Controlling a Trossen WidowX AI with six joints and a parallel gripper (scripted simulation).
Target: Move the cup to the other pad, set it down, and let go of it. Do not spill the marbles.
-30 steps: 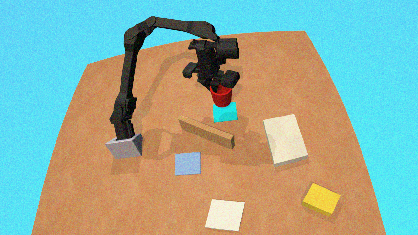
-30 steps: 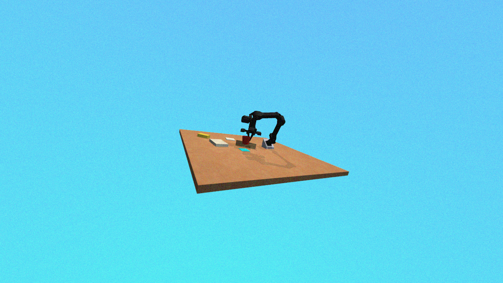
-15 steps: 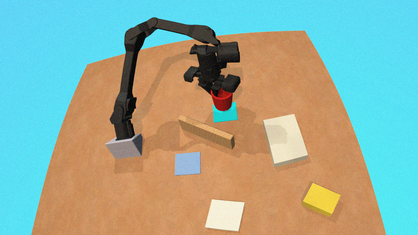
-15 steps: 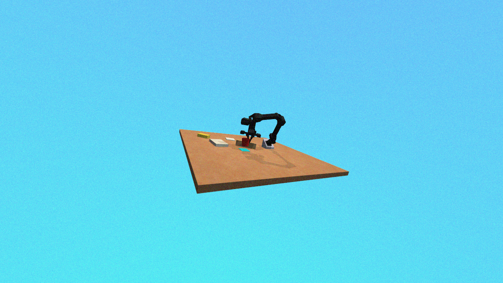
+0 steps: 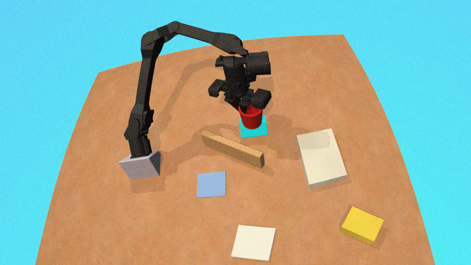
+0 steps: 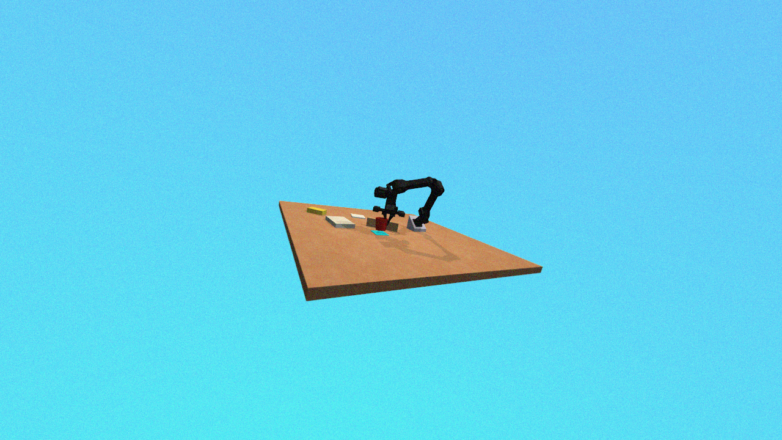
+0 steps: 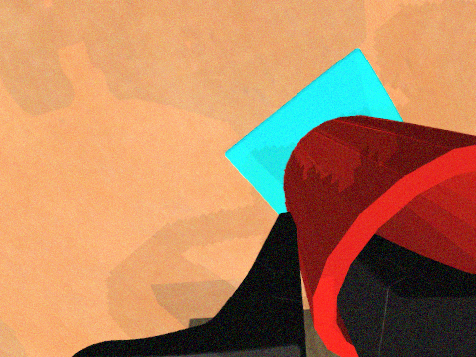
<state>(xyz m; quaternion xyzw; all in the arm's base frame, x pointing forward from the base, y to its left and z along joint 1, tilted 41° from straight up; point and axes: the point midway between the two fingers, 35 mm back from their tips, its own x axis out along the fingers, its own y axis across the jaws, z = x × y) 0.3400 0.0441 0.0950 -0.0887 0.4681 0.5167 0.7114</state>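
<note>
Right now the cyan pad is 6 cm below my gripper tip, 2 cm to the right of it and 2 cm ahead of it. Also, from my gripper tip: blue pad 21 cm to the right, 13 cm behind, 6 cm below; then wooden bar 11 cm to the right, 5 cm behind, 3 cm below; then red cup 2 cm to the right, 2 cm ahead.
</note>
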